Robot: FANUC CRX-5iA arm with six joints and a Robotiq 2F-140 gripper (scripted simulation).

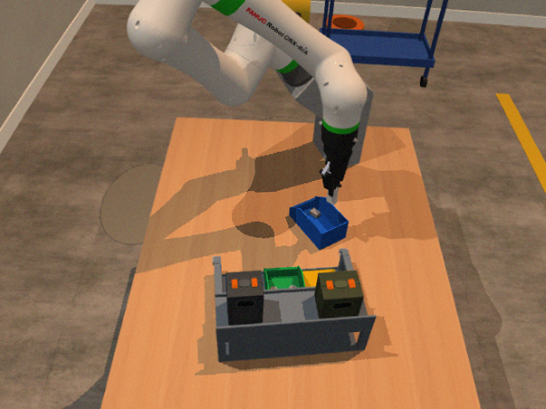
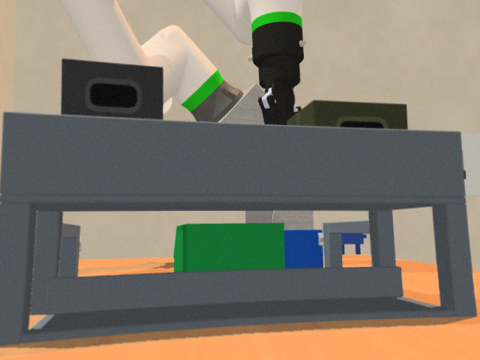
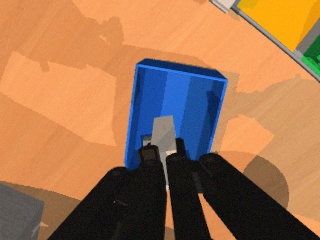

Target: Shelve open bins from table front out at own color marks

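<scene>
My gripper is now 3 cm past the blue bin, 3 cm to the left of it and 14 cm above it. The rest, counted from my hand: black box 37 cm ahead, 21 cm to the right, 1 cm below; olive box 33 cm ahead, 1 cm to the left, 3 cm below; green bin 26 cm ahead, 12 cm to the right, 13 cm below.
</scene>
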